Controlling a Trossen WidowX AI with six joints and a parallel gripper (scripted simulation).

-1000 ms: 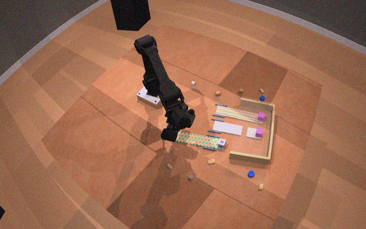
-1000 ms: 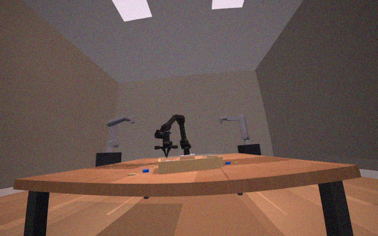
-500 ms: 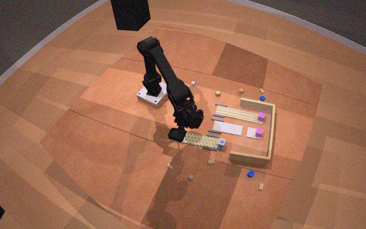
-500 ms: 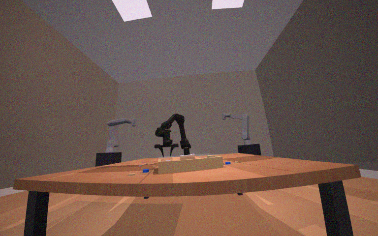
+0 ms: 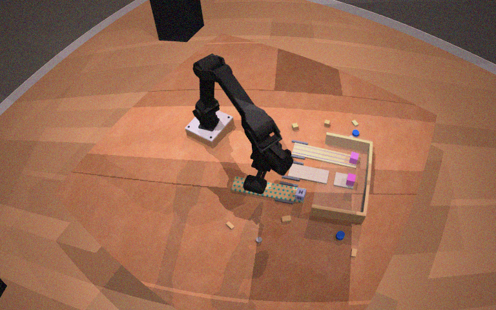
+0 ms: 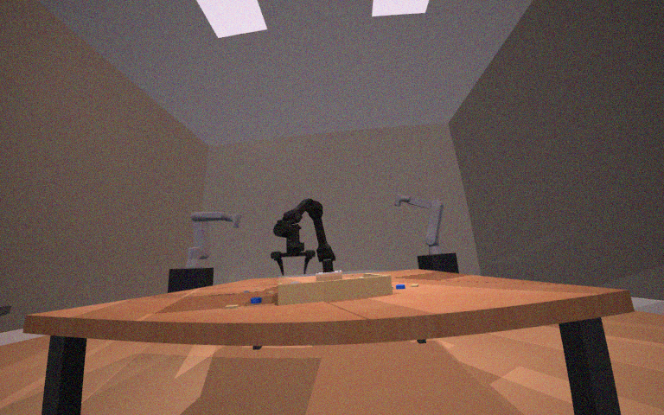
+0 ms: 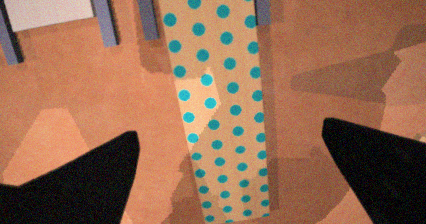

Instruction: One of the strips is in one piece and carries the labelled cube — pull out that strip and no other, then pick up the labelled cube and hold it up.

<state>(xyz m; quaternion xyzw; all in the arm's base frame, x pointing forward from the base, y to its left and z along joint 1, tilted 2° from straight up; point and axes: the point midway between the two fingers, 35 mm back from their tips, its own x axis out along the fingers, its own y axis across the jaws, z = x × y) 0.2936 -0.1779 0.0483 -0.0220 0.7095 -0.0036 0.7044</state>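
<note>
The labelled cube is 120 mm ahead of my gripper tip, 40 mm below it and 10 mm to the left of it.
</note>
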